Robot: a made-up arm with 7 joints.
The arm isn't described. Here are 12 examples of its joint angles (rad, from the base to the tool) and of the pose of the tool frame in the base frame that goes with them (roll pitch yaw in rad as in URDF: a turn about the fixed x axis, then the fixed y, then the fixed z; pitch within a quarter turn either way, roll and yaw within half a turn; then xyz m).
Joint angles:
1: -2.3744 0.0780 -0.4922 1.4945 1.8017 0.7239 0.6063
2: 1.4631 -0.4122 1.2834 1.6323 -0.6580 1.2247 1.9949
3: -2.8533 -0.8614 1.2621 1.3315 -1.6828 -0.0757 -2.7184
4: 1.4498 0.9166 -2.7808 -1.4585 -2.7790 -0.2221 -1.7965
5: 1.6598 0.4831 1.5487 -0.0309 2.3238 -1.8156 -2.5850
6: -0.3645 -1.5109 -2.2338 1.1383 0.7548 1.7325 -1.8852
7: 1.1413 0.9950 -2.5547 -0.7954 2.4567 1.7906 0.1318
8: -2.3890 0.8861 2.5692 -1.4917 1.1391 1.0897 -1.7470
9: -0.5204 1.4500 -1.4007 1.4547 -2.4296 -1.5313 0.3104
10: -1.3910 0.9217 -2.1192 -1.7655 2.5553 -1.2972 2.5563
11: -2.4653 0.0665 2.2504 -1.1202 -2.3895 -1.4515 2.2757
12: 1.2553 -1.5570 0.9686 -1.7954 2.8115 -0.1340 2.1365
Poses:
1: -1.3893 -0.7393 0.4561 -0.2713 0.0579 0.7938
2: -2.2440 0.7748 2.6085 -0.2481 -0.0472 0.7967
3: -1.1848 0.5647 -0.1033 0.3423 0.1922 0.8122
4: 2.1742 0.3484 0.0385 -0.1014 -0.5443 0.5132
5: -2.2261 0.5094 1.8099 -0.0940 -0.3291 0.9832
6: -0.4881 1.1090 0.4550 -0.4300 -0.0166 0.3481
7: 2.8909 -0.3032 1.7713 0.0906 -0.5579 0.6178
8: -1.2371 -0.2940 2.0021 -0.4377 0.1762 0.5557
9: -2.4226 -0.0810 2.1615 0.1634 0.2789 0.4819
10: -0.2529 -0.8601 -2.3848 0.3889 0.2739 0.6432
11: 0.6910 -0.2496 0.7766 -0.2067 -0.0970 0.9867
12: 2.7147 -0.9509 0.7186 0.1678 0.3848 0.2695
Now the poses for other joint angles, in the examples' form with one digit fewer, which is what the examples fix.
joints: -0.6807 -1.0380 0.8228 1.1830 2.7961 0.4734 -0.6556
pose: -0.479 0.727 -2.217 -0.088 -0.369 0.878
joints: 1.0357 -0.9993 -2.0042 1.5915 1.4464 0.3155 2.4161
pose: 1.705 0.163 2.144 0.030 0.392 0.487
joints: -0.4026 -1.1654 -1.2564 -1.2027 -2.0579 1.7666 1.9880
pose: 2.845 0.122 -2.805 -0.299 -0.446 0.481
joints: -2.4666 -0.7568 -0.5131 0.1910 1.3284 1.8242 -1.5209
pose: 1.344 -0.315 -3.019 0.315 -0.245 0.929
